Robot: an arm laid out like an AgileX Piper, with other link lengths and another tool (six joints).
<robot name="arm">
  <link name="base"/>
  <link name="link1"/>
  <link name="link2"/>
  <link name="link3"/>
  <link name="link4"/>
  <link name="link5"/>
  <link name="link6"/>
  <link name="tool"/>
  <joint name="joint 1" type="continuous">
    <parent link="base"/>
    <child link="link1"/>
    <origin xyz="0 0 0.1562" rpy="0 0 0"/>
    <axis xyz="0 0 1"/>
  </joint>
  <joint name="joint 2" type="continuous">
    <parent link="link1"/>
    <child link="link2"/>
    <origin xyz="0 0 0" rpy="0 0 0"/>
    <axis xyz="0 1 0"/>
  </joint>
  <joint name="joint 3" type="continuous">
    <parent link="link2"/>
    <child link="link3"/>
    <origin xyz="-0.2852 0 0.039" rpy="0 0 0"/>
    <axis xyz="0 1 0"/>
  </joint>
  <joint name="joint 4" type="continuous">
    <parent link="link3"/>
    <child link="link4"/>
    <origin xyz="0.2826 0 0.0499" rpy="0 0 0"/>
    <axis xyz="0.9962 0 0.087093"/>
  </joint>
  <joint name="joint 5" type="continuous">
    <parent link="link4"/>
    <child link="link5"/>
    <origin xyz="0 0 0" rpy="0 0 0"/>
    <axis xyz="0 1 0"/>
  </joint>
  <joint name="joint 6" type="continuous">
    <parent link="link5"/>
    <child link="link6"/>
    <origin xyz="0.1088 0 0.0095" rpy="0 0 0"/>
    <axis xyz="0.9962 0 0.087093"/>
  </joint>
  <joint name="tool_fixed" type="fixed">
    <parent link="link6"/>
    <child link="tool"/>
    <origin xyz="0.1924 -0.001 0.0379" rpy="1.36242 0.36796 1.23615"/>
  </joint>
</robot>
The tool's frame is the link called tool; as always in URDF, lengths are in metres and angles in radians. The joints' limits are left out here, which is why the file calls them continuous.
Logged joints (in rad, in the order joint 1, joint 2, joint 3, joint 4, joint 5, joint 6), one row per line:
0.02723 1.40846 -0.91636 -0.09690 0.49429 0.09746
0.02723 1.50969 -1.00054 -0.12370 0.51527 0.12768
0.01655 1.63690 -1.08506 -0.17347 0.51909 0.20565
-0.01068 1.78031 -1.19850 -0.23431 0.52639 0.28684
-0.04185 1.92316 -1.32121 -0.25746 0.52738 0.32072
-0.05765 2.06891 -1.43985 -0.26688 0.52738 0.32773
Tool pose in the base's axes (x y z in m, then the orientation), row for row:
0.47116 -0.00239 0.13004 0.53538 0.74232 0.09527 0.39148
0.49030 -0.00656 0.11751 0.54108 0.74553 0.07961 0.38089
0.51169 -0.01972 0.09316 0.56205 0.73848 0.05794 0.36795
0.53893 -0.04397 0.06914 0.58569 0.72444 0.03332 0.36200
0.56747 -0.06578 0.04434 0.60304 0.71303 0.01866 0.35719
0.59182 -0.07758 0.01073 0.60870 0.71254 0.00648 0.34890
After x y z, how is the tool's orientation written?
As a quaternion, x y z w.
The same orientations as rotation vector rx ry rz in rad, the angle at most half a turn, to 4 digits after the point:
1.3598 1.8854 0.2420
1.3811 1.9030 0.2032
1.4434 1.8965 0.1488
1.5084 1.8658 0.0858
1.5567 1.8406 0.0482
1.5775 1.8467 0.0168

